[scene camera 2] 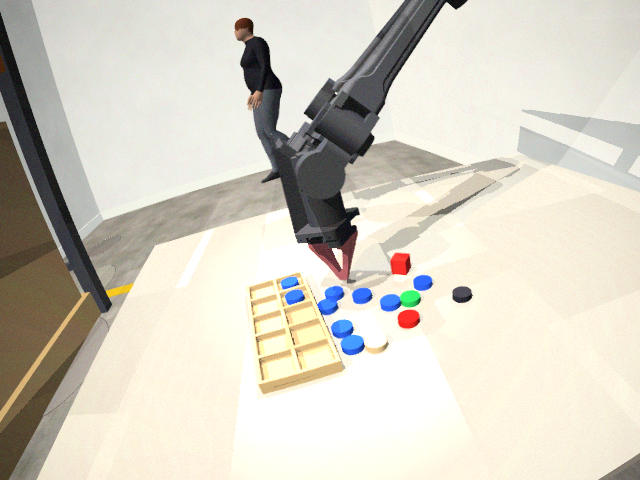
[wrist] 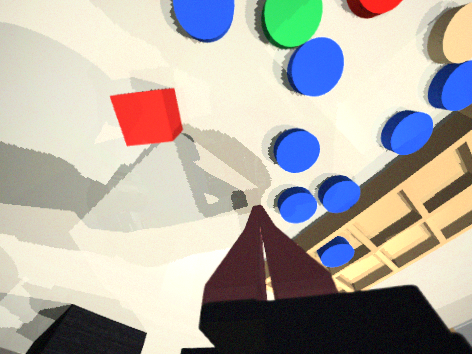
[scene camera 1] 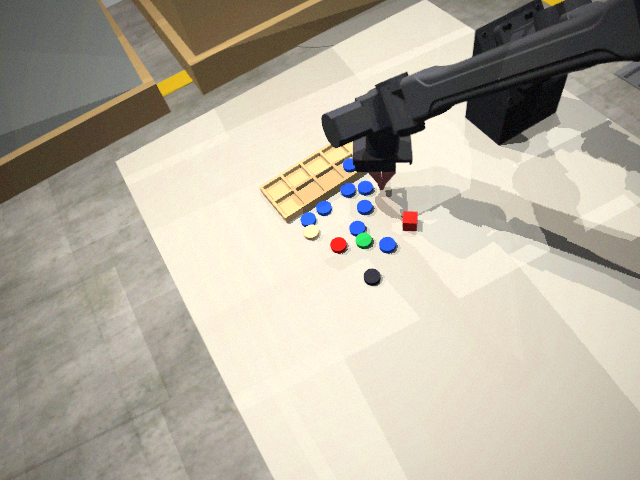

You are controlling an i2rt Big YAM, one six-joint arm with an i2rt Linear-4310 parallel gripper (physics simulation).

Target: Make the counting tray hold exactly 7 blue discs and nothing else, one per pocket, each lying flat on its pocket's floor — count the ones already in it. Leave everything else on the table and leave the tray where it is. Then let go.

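The wooden tray (scene camera 1: 273, 204) (scene camera 2: 302, 380) (wrist: 435, 145) has two rows of pockets. Two blue discs (scene camera 2: 289, 282) (scene camera 2: 294, 296) lie in neighbouring far-end pockets of the row nearer the loose discs; they look flat. Several blue discs lie loose beside the tray. My gripper (scene camera 1: 382, 189) (scene camera 2: 345, 280) (wrist: 258, 211) is shut and empty, low beside the tray's far end. The nearest loose blue disc (scene camera 1: 365, 187) (scene camera 2: 333, 293) (wrist: 297, 204) is just off the fingertips, close to another blue disc (scene camera 1: 347, 189) (scene camera 2: 327, 306) (wrist: 339, 193) by the tray wall. The arm hides part of the tray in scene camera 1.
A red cube (scene camera 1: 409, 220) (scene camera 2: 400, 263) (wrist: 150, 117), a green disc (scene camera 1: 363, 240) (scene camera 2: 409, 298) (wrist: 292, 20), a red disc (scene camera 1: 338, 244) (scene camera 2: 408, 318), a cream disc (scene camera 1: 311, 231) (scene camera 2: 375, 343) and a black disc (scene camera 1: 371, 276) (scene camera 2: 461, 294) lie on the table. The green disc nearly touches a blue one (scene camera 1: 357, 227) (scene camera 2: 390, 302) (wrist: 316, 66).
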